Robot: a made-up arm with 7 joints.
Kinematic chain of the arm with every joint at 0, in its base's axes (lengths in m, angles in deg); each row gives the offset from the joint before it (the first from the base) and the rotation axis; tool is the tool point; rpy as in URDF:
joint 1: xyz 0 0 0 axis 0.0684 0.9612 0.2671
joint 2: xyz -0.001 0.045 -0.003 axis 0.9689 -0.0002 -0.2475
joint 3: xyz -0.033 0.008 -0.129 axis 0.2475 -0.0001 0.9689
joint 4: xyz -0.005 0 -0.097 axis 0.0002 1 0
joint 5: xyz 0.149 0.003 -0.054 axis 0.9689 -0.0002 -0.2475
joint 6: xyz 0.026 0 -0.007 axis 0.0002 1 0
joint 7: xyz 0.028 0 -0.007 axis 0.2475 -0.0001 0.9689
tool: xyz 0 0 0 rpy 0 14.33 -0.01
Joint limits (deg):
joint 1: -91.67..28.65
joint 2: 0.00..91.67
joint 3: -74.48..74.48
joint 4: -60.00..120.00
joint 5: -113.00..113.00
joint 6: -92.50..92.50
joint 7: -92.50..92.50
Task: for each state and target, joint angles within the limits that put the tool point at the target. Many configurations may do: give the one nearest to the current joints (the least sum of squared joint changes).
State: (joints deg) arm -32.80 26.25 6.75 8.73 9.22 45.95 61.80
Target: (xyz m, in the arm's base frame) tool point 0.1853 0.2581 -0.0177
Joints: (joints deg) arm -20.31 39.88 41.77 -26.73 13.27 45.59 61.80
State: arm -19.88 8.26 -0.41 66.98 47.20 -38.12 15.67
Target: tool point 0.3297 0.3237 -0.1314
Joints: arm -61.61 49.67 7.93 78.04 47.72 -8.42 15.67
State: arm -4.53 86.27 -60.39 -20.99 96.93 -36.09 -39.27
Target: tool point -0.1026 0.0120 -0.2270
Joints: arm 20.30 46.21 -74.48 -28.68 96.25 -36.70 -39.27
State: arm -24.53 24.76 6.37 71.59 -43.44 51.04 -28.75
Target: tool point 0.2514 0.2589 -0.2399
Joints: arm -25.98 37.96 10.82 32.98 -47.32 57.18 -28.75
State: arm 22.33 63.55 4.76 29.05 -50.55 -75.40 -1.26
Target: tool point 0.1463 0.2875 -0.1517
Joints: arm 10.07 63.65 1.35 5.08 -47.64 -76.69 -1.26
